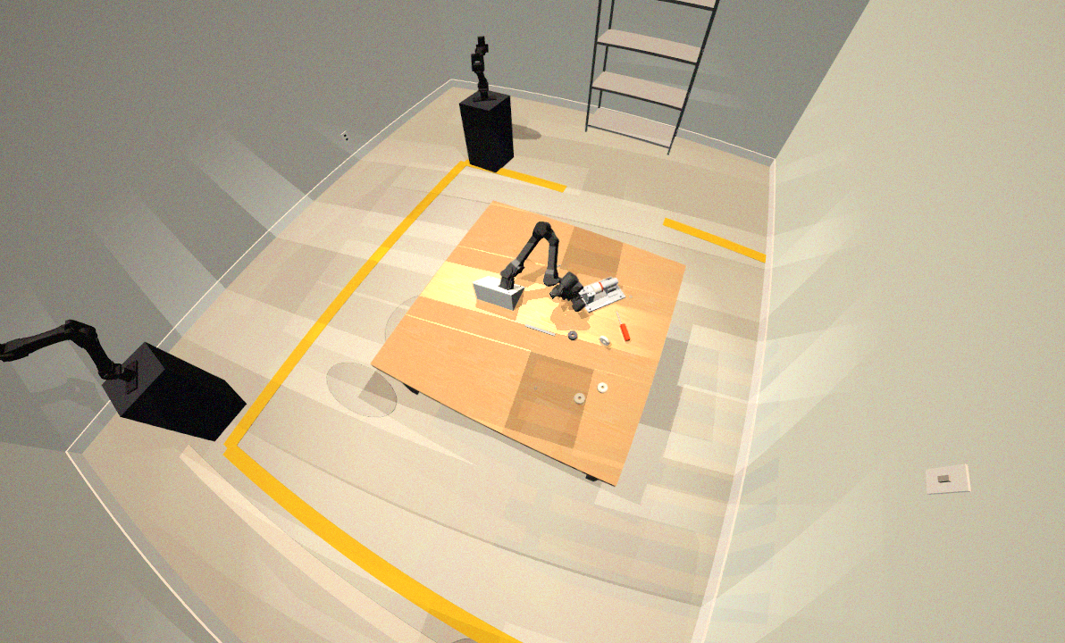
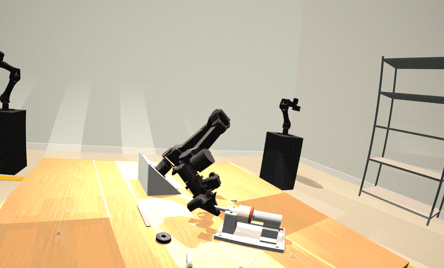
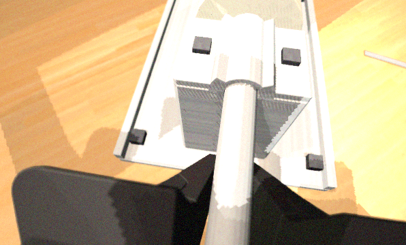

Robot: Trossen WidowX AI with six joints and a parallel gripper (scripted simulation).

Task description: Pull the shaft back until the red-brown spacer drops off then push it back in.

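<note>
Right now my gripper tip is 3 cm short of the grey shaft, 4 cm to the right of it and 2 cm below it. The rest, counted from my gripper tip: red-brown spacer 6 cm ahead, 9 cm to the left, 2 cm above; then white ring 21 cm ahead, 15 cm to the right, 3 cm below; then black ring 6 cm ahead, 20 cm to the right, 5 cm below.
</note>
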